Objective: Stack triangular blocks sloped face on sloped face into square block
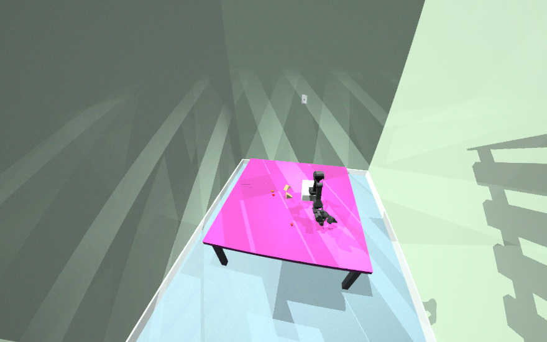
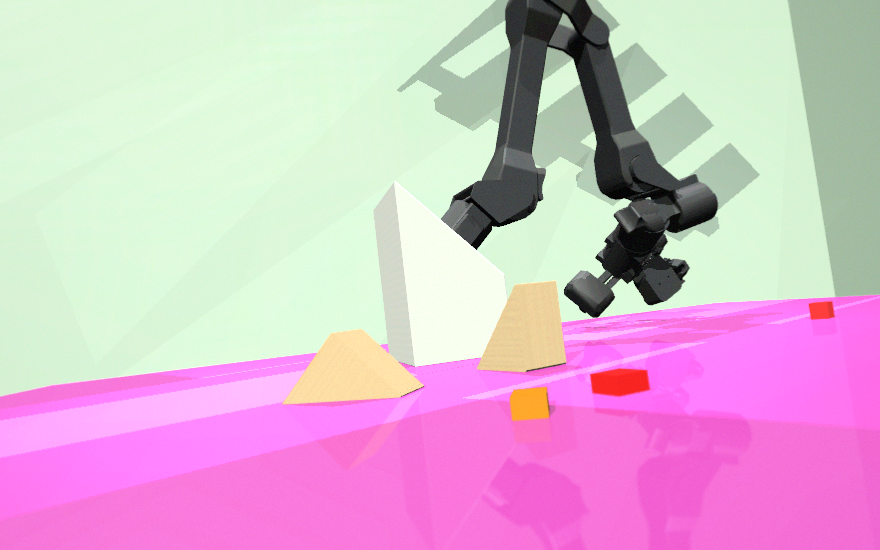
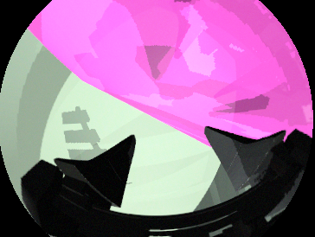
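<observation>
Now: the red cube 37 cm ahead of my gripper tip, 4 cm below it and 2 cm to the left of it. Round my gripper tip: flat red block: 55 cm ahead, 34 cm to the right, 4 cm below; orange cube: 56 cm ahead, 40 cm to the right, 4 cm below.
</observation>
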